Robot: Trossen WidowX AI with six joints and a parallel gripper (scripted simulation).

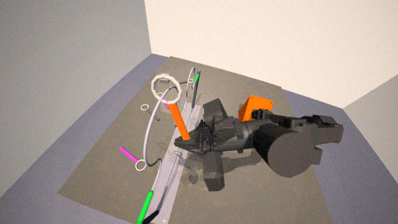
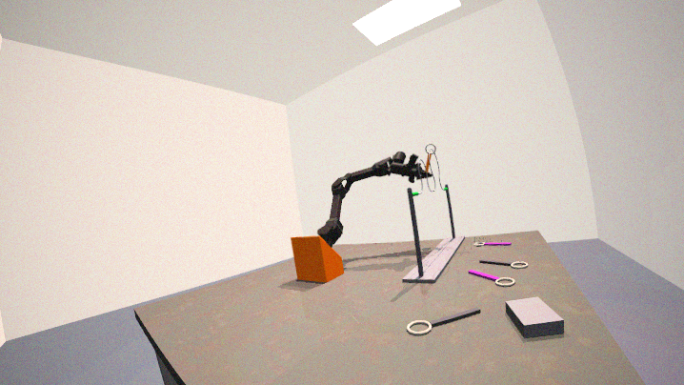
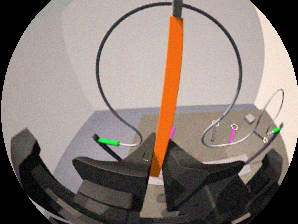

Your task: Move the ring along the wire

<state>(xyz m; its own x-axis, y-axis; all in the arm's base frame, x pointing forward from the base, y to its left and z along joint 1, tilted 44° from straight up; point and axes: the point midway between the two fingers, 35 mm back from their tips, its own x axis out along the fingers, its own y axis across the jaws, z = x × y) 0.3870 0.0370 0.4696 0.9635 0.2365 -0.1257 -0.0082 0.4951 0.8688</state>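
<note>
The ring with orange handle is 20 mm to the right of my gripper tip and 80 mm above it. Round my gripper tip: grey block: 240 mm ahead, 690 mm to the right, 340 mm below.
</note>
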